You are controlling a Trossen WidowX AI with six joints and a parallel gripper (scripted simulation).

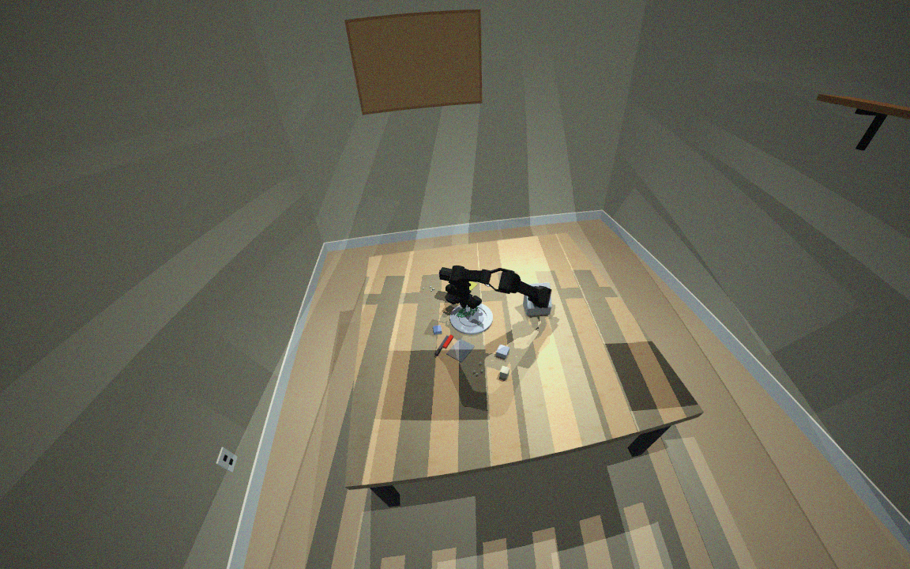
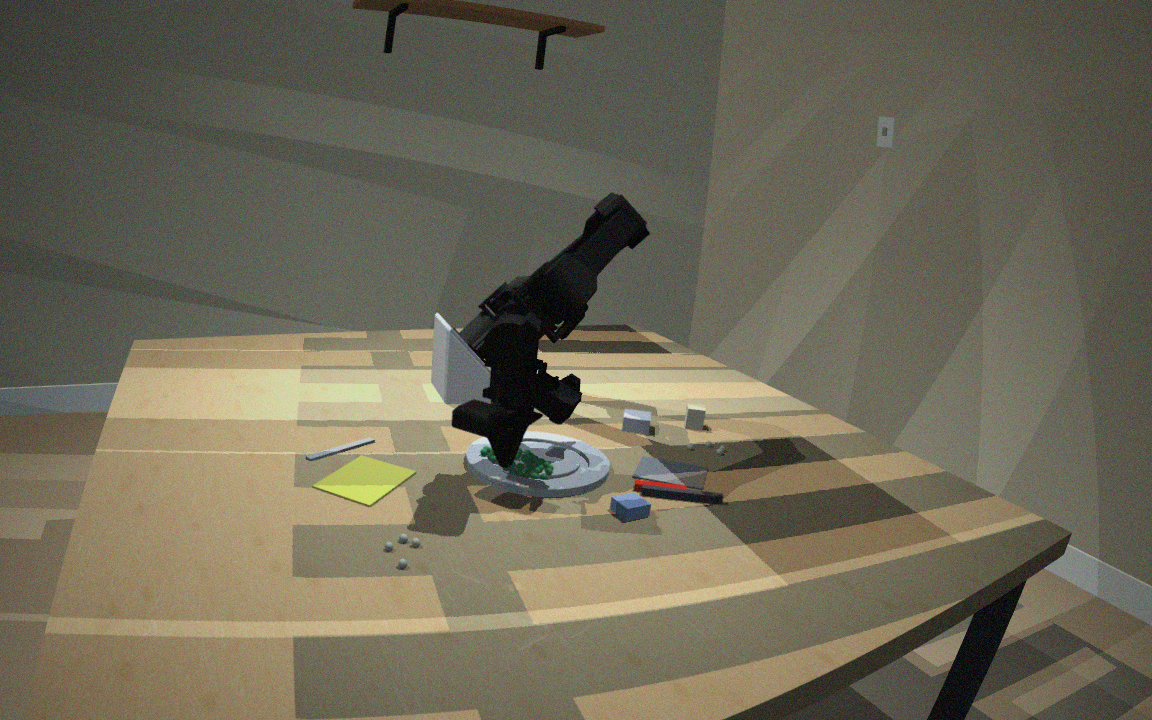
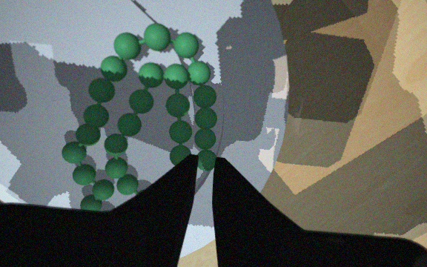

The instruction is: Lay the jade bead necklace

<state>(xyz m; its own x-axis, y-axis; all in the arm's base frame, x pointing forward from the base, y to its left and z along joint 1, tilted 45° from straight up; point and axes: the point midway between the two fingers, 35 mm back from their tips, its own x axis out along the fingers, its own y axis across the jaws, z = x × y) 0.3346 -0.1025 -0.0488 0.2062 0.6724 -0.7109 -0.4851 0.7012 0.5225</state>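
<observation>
Now: gripper tip 20 mm past the round grey bead board, 60 mm to the right of it and 10 mm above it. The rest, counted from my gripper tip: yellow sheet (50 mm behind, 180 mm to the right, 20 mm below); then blue block (150 mm ahead, 100 mm to the left, 10 mm below); then red and black pen (130 mm ahead, 180 mm to the left, 10 mm below).
</observation>
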